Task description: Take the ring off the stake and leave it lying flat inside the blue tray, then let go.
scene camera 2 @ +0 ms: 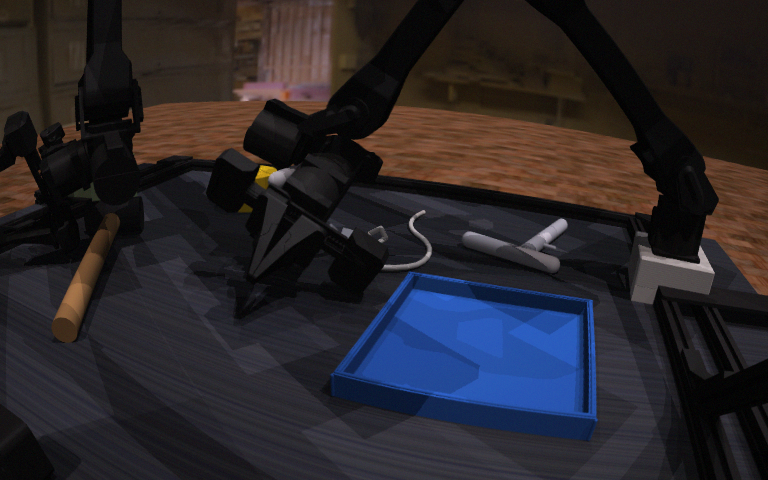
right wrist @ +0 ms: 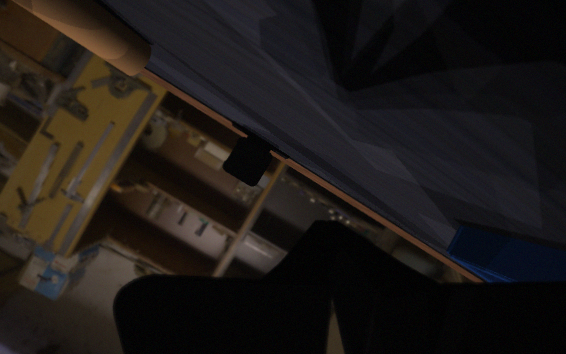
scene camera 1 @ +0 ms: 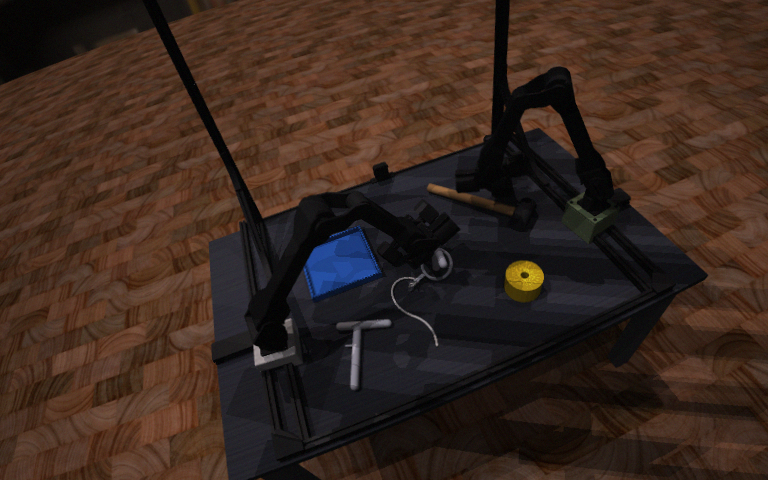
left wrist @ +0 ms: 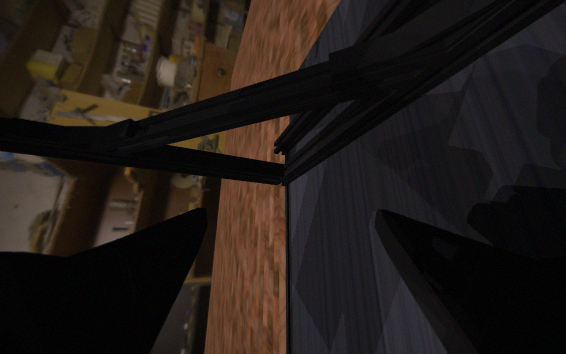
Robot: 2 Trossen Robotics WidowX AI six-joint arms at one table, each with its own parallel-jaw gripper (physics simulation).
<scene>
My left gripper is open, with nothing in its grasp. Also in view: a wooden-handled hammer. A T-shaped piece rests on the table. A yellow spool sits on the table.
</scene>
